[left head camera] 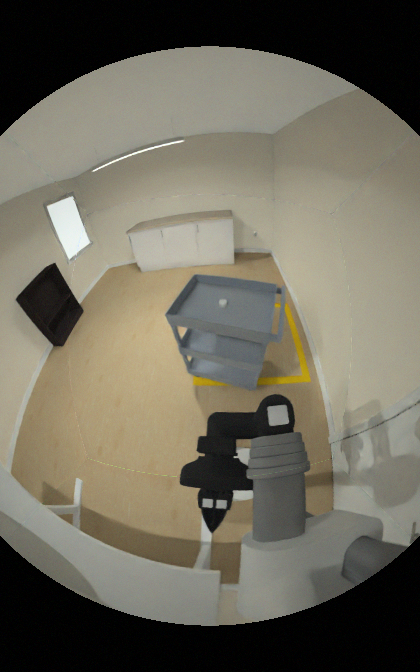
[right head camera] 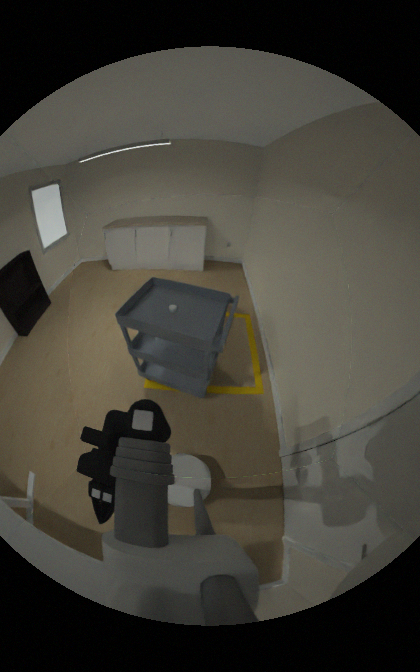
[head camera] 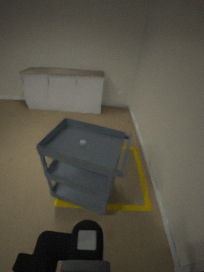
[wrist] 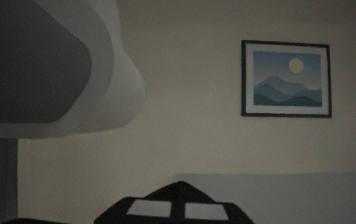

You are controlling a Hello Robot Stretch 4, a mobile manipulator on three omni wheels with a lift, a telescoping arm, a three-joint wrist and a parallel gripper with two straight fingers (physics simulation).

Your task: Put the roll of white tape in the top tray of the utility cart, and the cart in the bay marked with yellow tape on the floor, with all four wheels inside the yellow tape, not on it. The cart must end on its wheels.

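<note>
The grey utility cart (head camera: 75,159) (left head camera: 215,325) (right head camera: 165,330) stands upright, turned at an angle, over the left part of the yellow tape bay (head camera: 145,185) (left head camera: 301,350) (right head camera: 256,360). Its near bottom edge overlaps the near tape line. Its wheels are hidden or too small to make out. The white tape roll (head camera: 83,142) (left head camera: 223,302) (right head camera: 173,308) lies in the top tray, near its middle. My gripper (left head camera: 212,530) (right head camera: 103,521) (wrist: 180,197) is shut and empty, well on the near side of the cart and apart from it.
A white cabinet (head camera: 65,92) (left head camera: 185,245) (right head camera: 155,247) stands at the far wall. A wall runs close along the bay's right side. A dark shelf unit (left head camera: 71,327) is at the left wall. A white table (left head camera: 125,575) stands near the robot. A framed picture (wrist: 287,95) hangs on a wall.
</note>
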